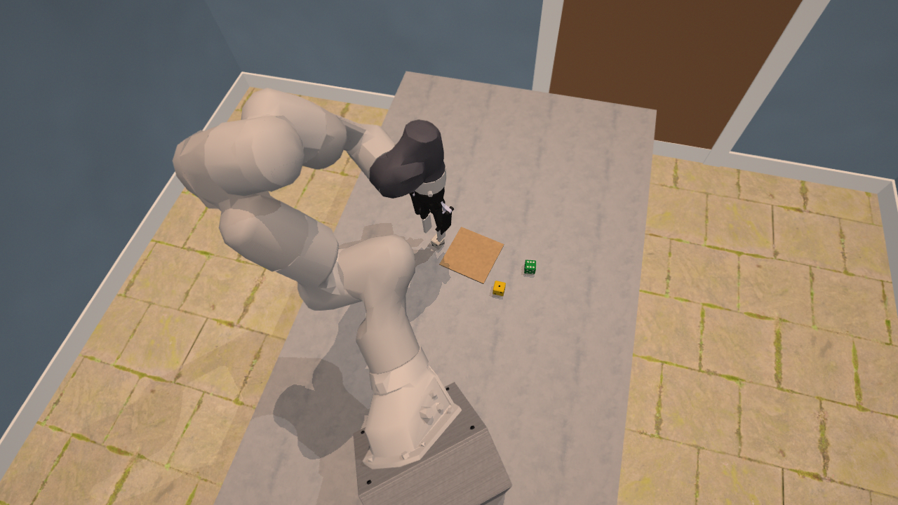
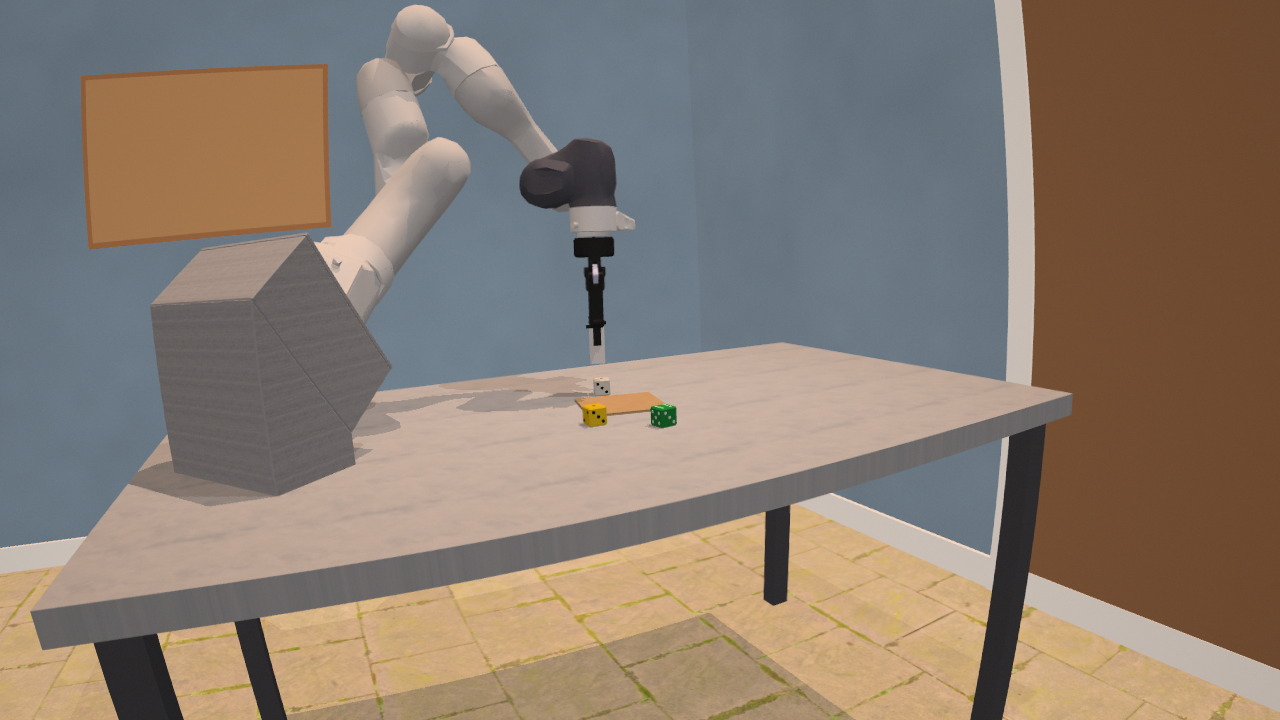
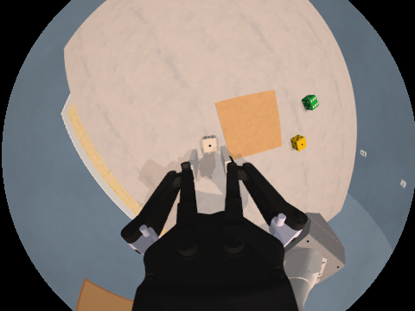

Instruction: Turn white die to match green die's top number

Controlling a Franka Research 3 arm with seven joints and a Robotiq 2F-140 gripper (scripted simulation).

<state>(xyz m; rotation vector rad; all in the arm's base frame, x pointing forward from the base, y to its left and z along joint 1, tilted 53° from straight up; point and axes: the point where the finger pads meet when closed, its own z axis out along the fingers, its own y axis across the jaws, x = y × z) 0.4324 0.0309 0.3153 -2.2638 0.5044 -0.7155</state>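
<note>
My gripper is now 80 mm above the white die. From my hand the other things lie so: mat: 110 mm to the right, 90 mm below, 10 mm ahead; yellow die: 220 mm to the right, 80 mm below, 60 mm behind; green die: 280 mm to the right, 80 mm below, 40 mm ahead.
</note>
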